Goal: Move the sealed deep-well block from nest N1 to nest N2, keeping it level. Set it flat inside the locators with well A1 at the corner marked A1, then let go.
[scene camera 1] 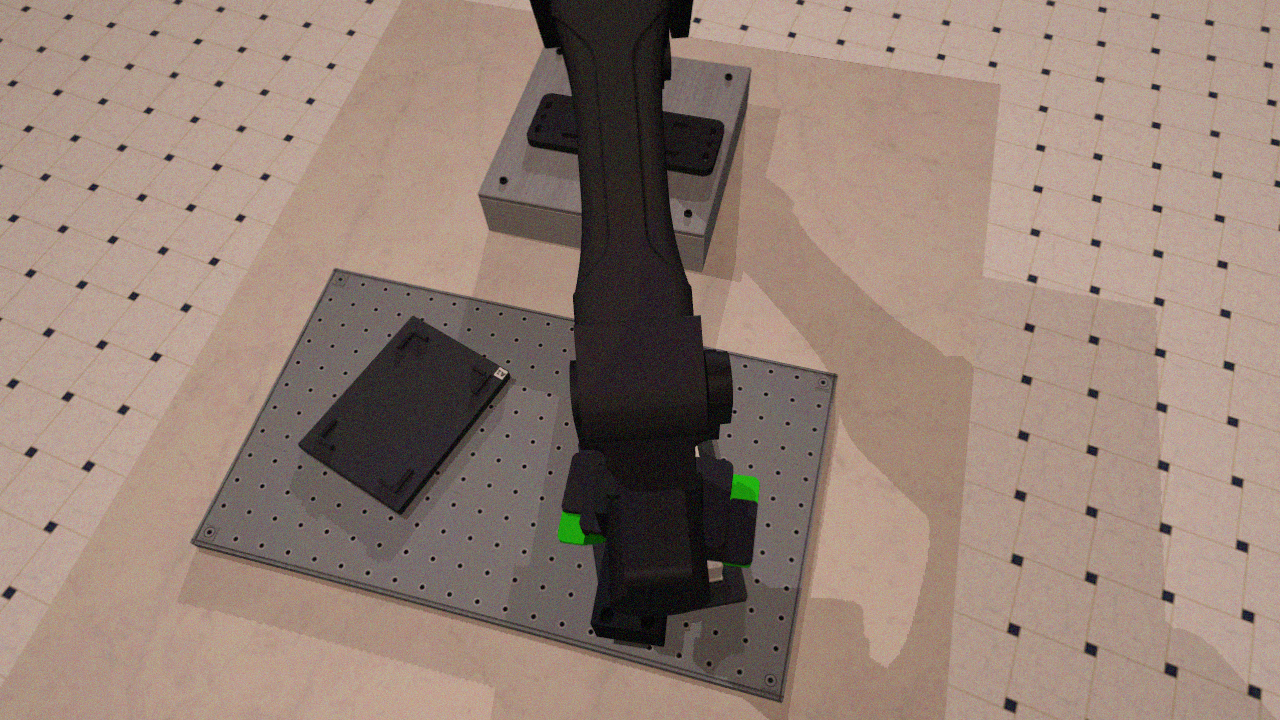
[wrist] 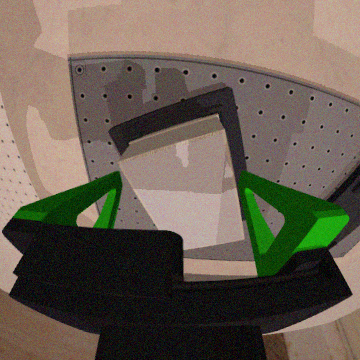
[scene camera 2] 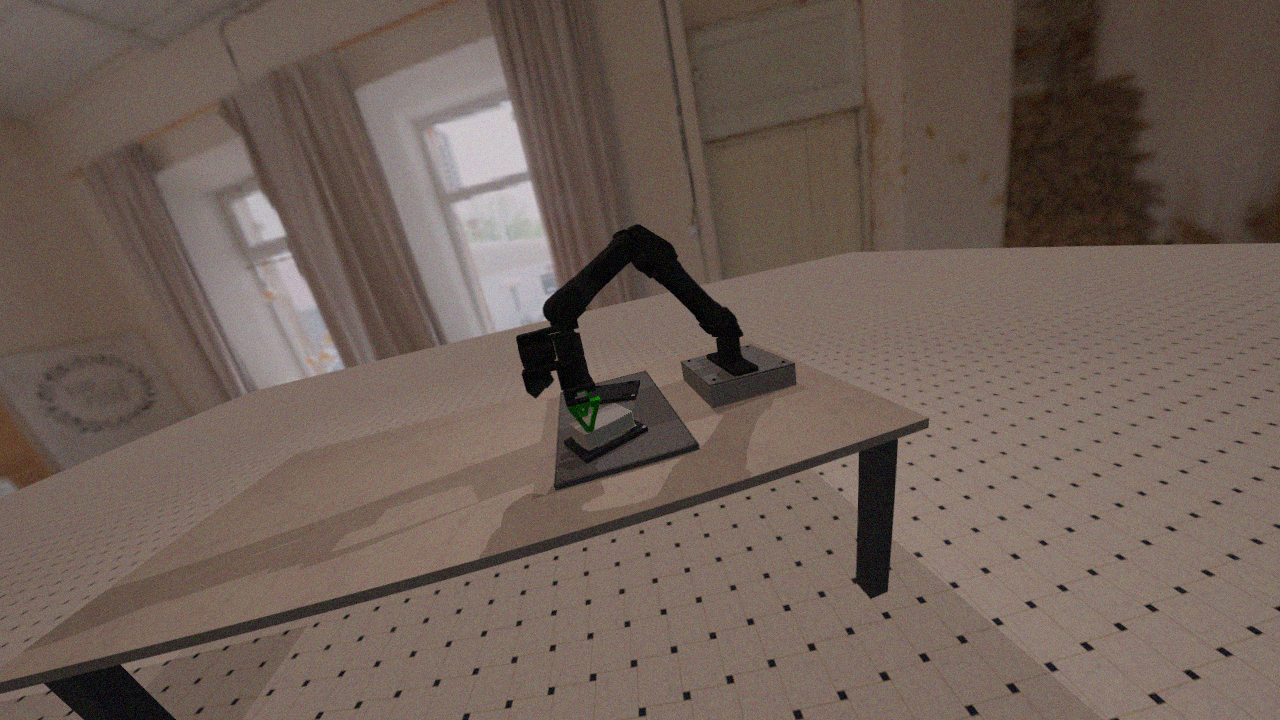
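Where they show: gripper, fingertip midpoint: (wrist: 179, 177) (scene camera 2: 587, 423); arm's base, link origin: (scene camera 2: 730, 363).
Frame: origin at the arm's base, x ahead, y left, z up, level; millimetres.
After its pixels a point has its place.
The sealed deep-well block (wrist: 186, 186) {x 405, y 140, z 5 mm} (scene camera 2: 610, 419) {x 361, y 155, z 5 mm} is a white box with a flat top. It sits in nest N1 (wrist: 228, 107) {x 463, y 111, z -37 mm}, a dark frame on the grey perforated plate (scene camera 1: 500, 502) {x 400, y -8, z -49 mm} (wrist: 286, 107) {x 472, y 51, z -49 mm}. My gripper (wrist: 179, 177) {x 414, y 146, z 5 mm} (scene camera 1: 662, 509) {x 414, y 146, z 5 mm} (scene camera 2: 583, 407) {x 414, y 146, z 5 mm} has green fingers and is open. It hangs low over the block, with one finger on each long side, and nothing is held between them. In scene camera 1 the arm hides the block. Nest N2 (scene camera 1: 407, 412) {x 342, y -119, z -37 mm} (wrist: 350, 201) {x 375, y -107, z -37 mm} is a dark, empty plate with corner locators at the plate's left end. A small light tag (scene camera 1: 500, 373) {x 282, y -48, z -37 mm} marks one of its corners.
The arm's grey base block (scene camera 1: 527, 192) {x 95, y -78, z 0 mm} (scene camera 2: 737, 376) {x 29, y 103, z 2 mm} stands behind the perforated plate on the beige table (scene camera 1: 877, 223) {x 1, y 277, z -62 mm}. The table's front edge and a dark leg (scene camera 2: 872, 510) show in scene camera 2.
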